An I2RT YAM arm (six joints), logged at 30 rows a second.
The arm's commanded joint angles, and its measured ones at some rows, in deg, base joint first. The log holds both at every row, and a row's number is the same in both.
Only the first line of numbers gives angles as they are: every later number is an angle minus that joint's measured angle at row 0.
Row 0, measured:
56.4, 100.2, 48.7, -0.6, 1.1, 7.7
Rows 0 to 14, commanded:
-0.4, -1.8, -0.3, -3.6, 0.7, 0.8
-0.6, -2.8, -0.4, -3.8, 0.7, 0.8
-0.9, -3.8, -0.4, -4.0, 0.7, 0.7
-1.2, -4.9, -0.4, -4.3, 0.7, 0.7
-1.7, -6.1, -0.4, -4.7, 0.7, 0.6
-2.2, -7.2, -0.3, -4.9, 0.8, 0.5
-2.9, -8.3, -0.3, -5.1, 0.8, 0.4
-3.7, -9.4, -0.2, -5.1, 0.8, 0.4
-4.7, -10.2, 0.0, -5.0, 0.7, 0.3
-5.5, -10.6, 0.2, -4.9, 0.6, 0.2
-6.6, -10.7, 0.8, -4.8, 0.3, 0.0
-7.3, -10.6, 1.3, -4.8, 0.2, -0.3
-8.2, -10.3, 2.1, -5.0, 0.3, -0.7
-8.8, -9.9, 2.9, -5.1, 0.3, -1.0
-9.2, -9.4, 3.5, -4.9, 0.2, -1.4
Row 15, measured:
-8.5, -9.9, 2.0, -5.3, 0.1, -0.2
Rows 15 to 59, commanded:
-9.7, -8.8, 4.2, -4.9, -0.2, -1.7
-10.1, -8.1, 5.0, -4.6, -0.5, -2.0
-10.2, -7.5, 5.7, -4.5, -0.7, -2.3
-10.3, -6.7, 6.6, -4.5, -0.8, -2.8
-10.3, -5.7, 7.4, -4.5, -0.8, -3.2
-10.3, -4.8, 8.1, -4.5, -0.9, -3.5
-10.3, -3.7, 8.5, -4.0, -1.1, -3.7
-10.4, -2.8, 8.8, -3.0, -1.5, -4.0
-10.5, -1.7, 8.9, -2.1, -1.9, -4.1
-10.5, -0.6, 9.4, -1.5, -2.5, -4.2
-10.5, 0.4, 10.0, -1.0, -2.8, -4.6
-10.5, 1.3, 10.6, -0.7, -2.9, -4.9
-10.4, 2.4, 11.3, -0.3, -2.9, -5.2
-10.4, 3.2, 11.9, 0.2, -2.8, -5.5
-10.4, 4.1, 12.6, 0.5, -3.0, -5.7
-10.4, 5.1, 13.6, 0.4, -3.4, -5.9
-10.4, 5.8, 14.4, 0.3, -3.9, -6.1
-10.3, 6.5, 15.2, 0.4, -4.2, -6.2
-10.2, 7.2, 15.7, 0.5, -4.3, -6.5
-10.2, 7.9, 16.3, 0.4, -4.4, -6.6
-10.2, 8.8, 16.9, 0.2, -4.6, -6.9
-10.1, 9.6, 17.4, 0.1, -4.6, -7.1
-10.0, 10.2, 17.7, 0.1, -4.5, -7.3
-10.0, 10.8, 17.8, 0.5, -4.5, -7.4
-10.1, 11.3, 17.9, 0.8, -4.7, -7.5
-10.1, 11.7, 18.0, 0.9, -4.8, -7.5
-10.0, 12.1, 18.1, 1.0, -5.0, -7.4
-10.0, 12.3, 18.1, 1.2, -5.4, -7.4
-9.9, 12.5, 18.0, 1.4, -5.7, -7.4
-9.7, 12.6, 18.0, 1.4, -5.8, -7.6
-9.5, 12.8, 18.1, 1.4, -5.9, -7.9
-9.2, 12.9, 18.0, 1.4, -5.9, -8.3
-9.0, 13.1, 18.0, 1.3, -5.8, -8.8
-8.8, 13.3, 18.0, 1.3, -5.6, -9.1
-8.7, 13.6, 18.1, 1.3, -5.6, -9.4
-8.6, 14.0, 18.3, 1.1, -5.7, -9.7
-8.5, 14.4, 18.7, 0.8, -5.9, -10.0
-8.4, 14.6, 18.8, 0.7, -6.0, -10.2
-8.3, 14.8, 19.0, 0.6, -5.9, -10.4
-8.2, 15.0, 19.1, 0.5, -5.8, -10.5
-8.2, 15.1, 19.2, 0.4, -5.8, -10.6
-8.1, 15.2, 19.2, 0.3, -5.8, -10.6
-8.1, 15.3, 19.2, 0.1, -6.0, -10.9
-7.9, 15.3, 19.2, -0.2, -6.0, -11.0
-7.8, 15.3, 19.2, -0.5, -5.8, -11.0
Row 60, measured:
-8.2, 15.0, 18.9, -0.4, -5.4, -10.2
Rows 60 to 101, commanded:
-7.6, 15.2, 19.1, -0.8, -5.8, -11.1
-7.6, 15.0, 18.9, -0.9, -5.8, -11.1
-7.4, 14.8, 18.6, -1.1, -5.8, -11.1
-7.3, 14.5, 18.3, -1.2, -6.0, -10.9
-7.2, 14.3, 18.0, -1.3, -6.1, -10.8
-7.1, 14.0, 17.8, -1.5, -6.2, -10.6
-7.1, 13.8, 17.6, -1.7, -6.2, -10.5
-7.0, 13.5, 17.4, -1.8, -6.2, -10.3
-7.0, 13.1, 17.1, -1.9, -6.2, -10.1
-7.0, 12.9, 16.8, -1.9, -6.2, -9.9
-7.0, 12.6, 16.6, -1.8, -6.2, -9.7
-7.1, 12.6, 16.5, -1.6, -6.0, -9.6
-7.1, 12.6, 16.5, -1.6, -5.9, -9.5
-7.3, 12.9, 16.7, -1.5, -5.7, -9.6
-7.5, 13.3, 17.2, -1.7, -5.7, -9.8
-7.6, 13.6, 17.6, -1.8, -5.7, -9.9
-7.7, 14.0, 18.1, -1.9, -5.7, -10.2
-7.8, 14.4, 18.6, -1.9, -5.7, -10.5
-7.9, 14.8, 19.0, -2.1, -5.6, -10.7
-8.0, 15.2, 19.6, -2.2, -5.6, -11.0
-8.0, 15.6, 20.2, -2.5, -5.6, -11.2
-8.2, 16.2, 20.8, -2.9, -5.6, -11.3
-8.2, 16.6, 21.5, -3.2, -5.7, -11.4
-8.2, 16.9, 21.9, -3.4, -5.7, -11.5
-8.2, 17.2, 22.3, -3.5, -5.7, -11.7
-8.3, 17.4, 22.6, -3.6, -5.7, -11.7
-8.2, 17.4, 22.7, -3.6, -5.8, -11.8
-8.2, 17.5, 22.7, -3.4, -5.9, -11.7
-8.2, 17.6, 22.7, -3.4, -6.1, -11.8
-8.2, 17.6, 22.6, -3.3, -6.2, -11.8
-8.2, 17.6, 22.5, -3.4, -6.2, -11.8
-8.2, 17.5, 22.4, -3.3, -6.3, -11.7
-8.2, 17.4, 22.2, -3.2, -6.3, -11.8
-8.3, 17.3, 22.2, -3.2, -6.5, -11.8
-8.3, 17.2, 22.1, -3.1, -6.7, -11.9
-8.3, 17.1, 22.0, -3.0, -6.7, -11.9
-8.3, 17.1, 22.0, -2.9, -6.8, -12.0
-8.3, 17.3, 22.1, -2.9, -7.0, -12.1
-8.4, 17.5, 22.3, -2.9, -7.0, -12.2
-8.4, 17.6, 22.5, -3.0, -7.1, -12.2
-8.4, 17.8, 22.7, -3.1, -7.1, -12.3
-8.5, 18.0, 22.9, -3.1, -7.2, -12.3
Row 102, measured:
-8.4, 17.4, 22.4, -1.8, -6.5, -11.8
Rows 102 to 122, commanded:
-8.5, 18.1, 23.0, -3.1, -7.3, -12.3
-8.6, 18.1, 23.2, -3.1, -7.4, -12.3
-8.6, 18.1, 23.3, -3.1, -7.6, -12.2
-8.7, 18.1, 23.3, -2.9, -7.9, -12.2
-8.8, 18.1, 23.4, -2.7, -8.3, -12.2
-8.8, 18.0, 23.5, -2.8, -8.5, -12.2
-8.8, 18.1, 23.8, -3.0, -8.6, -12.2
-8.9, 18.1, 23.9, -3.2, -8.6, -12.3
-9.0, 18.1, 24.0, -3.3, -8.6, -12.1
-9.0, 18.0, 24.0, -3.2, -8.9, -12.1
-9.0, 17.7, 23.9, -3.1, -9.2, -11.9
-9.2, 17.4, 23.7, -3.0, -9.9, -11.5
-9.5, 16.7, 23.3, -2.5, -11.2, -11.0
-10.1, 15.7, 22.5, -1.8, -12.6, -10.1
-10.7, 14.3, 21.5, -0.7, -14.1, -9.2
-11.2, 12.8, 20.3, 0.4, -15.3, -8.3
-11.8, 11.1, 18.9, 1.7, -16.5, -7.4
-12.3, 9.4, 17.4, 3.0, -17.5, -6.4
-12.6, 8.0, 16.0, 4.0, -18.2, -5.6
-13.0, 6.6, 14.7, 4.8, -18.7, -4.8
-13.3, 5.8, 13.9, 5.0, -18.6, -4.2
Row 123, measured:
-13.0, 7.9, 15.7, 0.8, -15.4, -7.4
